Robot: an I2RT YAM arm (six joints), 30 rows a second.
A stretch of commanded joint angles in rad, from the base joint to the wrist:
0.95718 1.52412 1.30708 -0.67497 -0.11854 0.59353
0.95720 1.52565 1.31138 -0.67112 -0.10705 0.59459
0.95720 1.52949 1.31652 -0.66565 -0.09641 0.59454
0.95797 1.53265 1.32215 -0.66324 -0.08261 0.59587
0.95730 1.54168 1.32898 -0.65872 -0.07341 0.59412
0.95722 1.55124 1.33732 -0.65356 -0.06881 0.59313
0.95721 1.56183 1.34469 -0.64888 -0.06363 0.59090
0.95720 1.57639 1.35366 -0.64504 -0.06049 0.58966
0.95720 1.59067 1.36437 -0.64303 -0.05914 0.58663
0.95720 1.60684 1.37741 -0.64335 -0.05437 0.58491
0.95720 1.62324 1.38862 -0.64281 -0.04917 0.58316
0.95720 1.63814 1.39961 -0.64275 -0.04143 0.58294
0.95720 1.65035 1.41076 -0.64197 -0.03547 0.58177
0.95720 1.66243 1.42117 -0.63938 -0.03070 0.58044
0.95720 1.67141 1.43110 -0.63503 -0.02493 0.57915
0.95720 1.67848 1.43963 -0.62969 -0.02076 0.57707
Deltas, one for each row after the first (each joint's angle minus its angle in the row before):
0.00002 0.00153 0.00430 0.00385 0.01149 0.00106
0.00000 0.00384 0.00514 0.00547 0.01064 -0.00005
0.00077 0.00316 0.00563 0.00241 0.01380 0.00133
-0.00067 0.00903 0.00683 0.00452 0.00920 -0.00175
-0.00008 0.00956 0.00834 0.00516 0.00460 -0.00099
-0.00001 0.01059 0.00737 0.00468 0.00518 -0.00223
-0.00001 0.01456 0.00897 0.00384 0.00314 -0.00124
0.00000 0.01428 0.01071 0.00201 0.00135 -0.00303
0.00000 0.01617 0.01304 -0.00032 0.00477 -0.00172
0.00000 0.01640 0.01121 0.00054 0.00520 -0.00175
0.00000 0.01490 0.01099 0.00006 0.00774 -0.00022
0.00000 0.01221 0.01115 0.00078 0.00596 -0.00117
0.00000 0.01208 0.01041 0.00259 0.00477 -0.00133
0.00000 0.00898 0.00993 0.00435 0.00577 -0.00129
0.00000 0.00707 0.00853 0.00534 0.00417 -0.00208

